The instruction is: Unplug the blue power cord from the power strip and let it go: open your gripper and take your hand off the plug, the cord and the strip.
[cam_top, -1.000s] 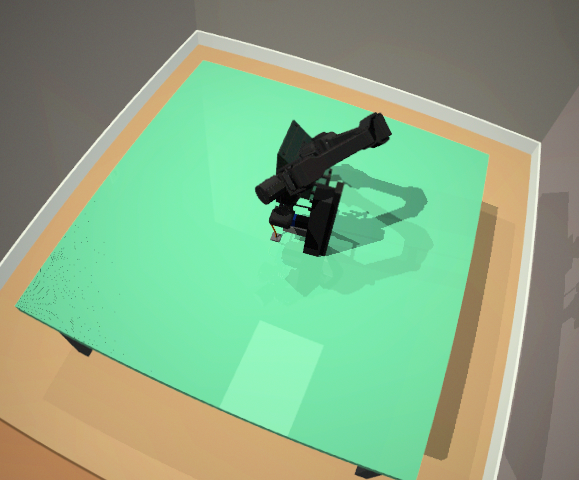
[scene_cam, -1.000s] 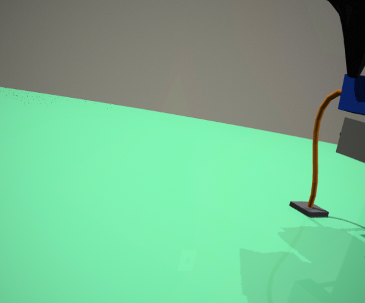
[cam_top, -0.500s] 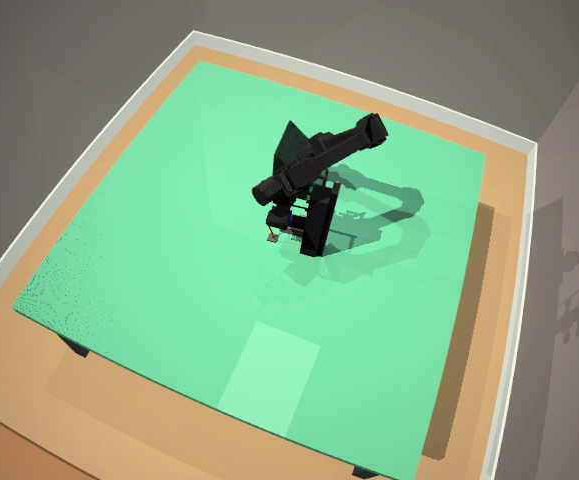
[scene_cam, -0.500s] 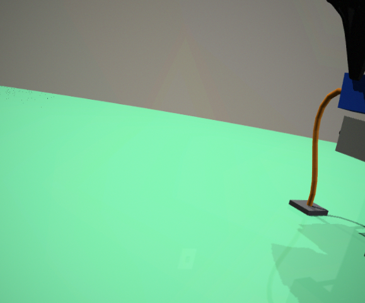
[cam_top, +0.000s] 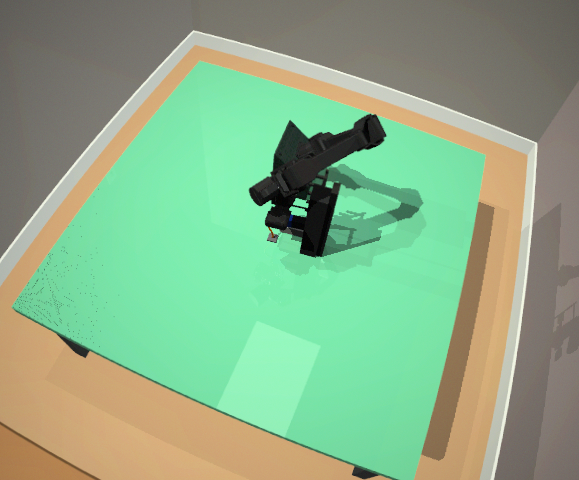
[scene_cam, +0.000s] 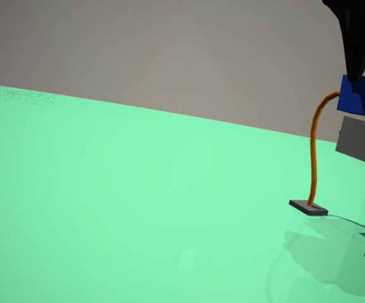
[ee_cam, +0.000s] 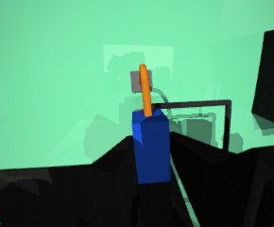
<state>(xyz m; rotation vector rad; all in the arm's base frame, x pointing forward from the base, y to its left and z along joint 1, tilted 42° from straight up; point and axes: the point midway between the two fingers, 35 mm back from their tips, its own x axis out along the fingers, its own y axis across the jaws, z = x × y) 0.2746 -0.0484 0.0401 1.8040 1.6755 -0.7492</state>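
The grey anchor plate is 3 cm to the right of my gripper tip and 13 cm below it. From my gripper tip the other things lie so: blue plug 3 cm to the left.
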